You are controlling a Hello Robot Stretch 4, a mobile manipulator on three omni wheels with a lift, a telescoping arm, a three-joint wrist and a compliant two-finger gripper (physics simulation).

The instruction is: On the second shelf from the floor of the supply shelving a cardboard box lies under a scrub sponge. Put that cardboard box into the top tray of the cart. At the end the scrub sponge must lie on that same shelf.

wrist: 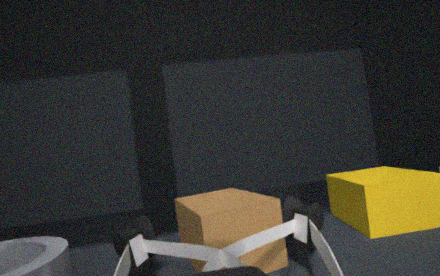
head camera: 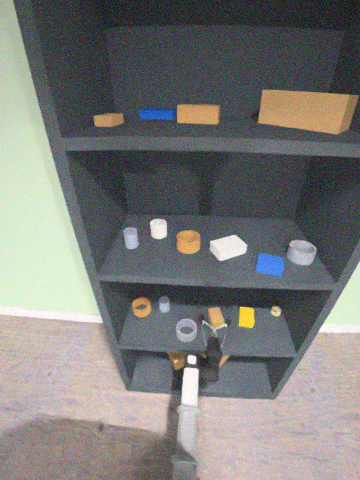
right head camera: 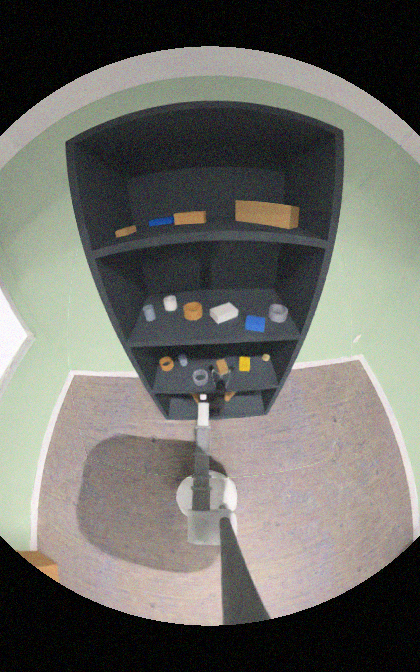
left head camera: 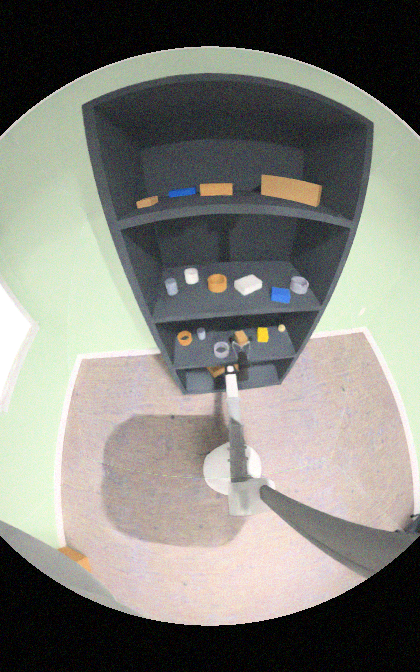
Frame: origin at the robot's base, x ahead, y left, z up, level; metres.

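Where they show: gripper, fingertip midpoint: point(head camera: 215, 316).
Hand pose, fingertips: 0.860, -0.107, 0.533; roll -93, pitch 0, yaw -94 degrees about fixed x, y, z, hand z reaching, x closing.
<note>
Each offset is from my fingertips to the top centre of the thing, as dx, dy, dz.
The cardboard box @(-0.012, -0.003, +0.023) point(head camera: 215, 315) point(left head camera: 241, 337) point(right head camera: 221, 366) point(wrist: 230, 201) sits on the second shelf from the floor of the dark shelving point(head camera: 150, 282). Nothing lies on its top. The yellow scrub sponge @(+0.010, -0.162, +0.018) point(head camera: 246, 317) point(left head camera: 262, 334) point(right head camera: 244, 363) point(wrist: 402, 205) lies on the same shelf to the right of the box, apart from it. My gripper point(head camera: 215, 323) point(left head camera: 240, 344) point(right head camera: 221, 371) point(wrist: 218, 222) is open at the box's near side, one fingertip toward each side of it; in the wrist view its fingers hide the lower part of the box. The cart cannot be made out for certain.
On that shelf a grey ring @(-0.095, +0.140, +0.021) point(head camera: 186, 330) point(wrist: 35, 255) stands left of the gripper, with an orange ring @(+0.023, +0.389, +0.023) point(head camera: 141, 307) and a small grey cylinder @(+0.045, +0.269, +0.043) point(head camera: 164, 304) further left. A small beige piece @(+0.069, -0.331, -0.002) point(head camera: 275, 311) is at the right. The shelf above hangs over the arm's workspace.
</note>
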